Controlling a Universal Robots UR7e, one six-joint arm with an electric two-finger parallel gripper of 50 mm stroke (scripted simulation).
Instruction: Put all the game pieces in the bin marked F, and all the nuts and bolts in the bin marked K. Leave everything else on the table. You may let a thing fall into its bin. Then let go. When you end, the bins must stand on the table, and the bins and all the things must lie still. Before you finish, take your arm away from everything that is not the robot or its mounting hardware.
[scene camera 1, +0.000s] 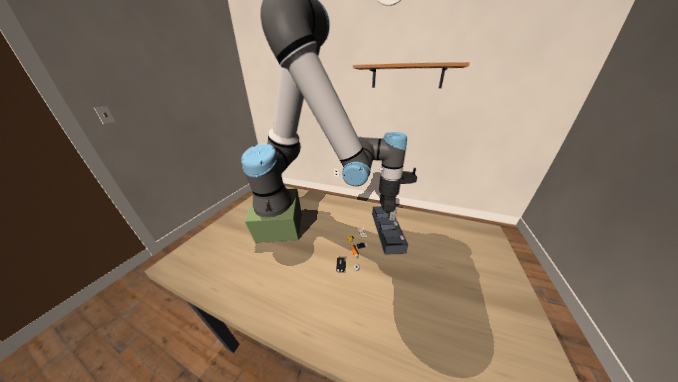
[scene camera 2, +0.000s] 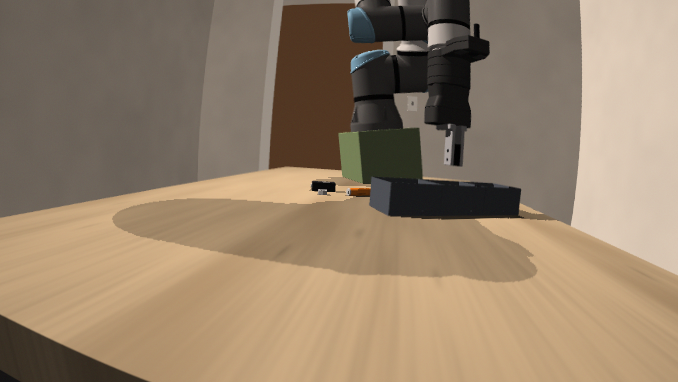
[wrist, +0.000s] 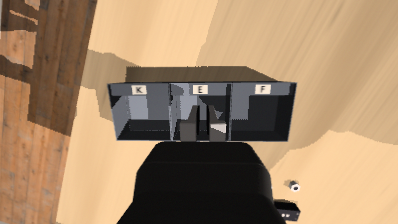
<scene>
The gripper (scene camera 2: 453, 165): 0.57 m from the lens. A dark bin row (scene camera 2: 403, 198) is 0.50 m from the lens.
</scene>
